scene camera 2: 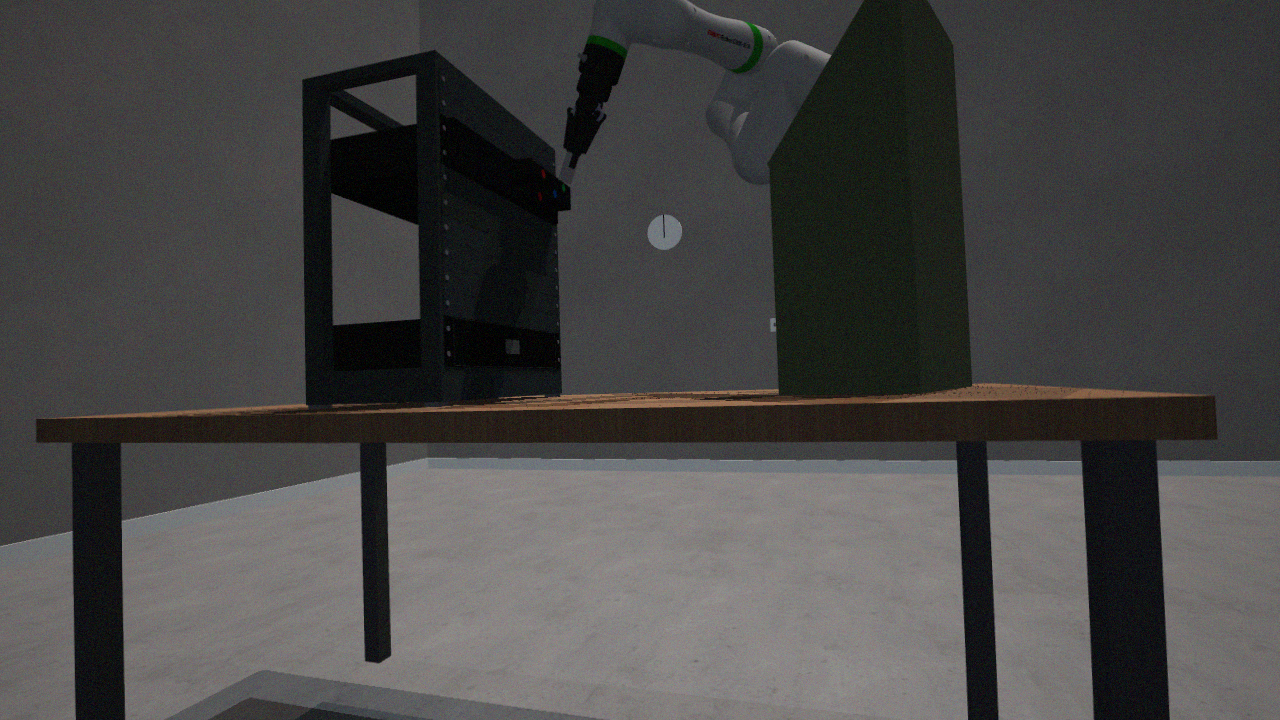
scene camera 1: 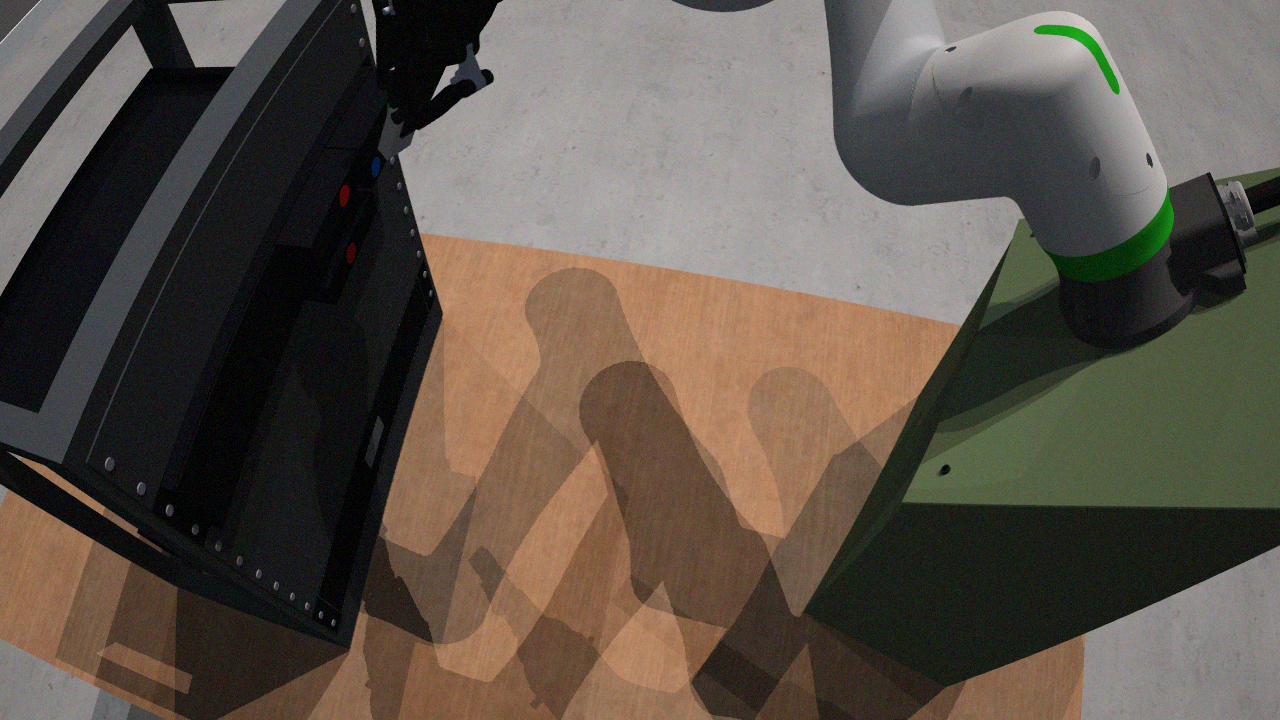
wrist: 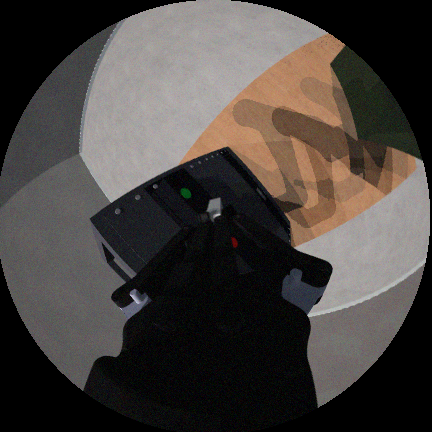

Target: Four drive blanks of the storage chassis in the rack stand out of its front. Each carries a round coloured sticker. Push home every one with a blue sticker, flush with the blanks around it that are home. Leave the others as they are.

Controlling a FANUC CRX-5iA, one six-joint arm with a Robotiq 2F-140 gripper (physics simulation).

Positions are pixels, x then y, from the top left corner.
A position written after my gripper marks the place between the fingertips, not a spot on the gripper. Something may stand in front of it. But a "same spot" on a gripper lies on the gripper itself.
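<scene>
My gripper: visible in scene camera 2 (pixel 564 182), scene camera 1, the wrist view. Same spot on the gripper: (wrist: pixel 168 276) and (scene camera 1: pixel 394 36). Rack: visible in scene camera 2, scene camera 1 (pixel 218 337), the wrist view. Same spot on the rack: (wrist: pixel 134 227) and (scene camera 2: pixel 546 160).
</scene>
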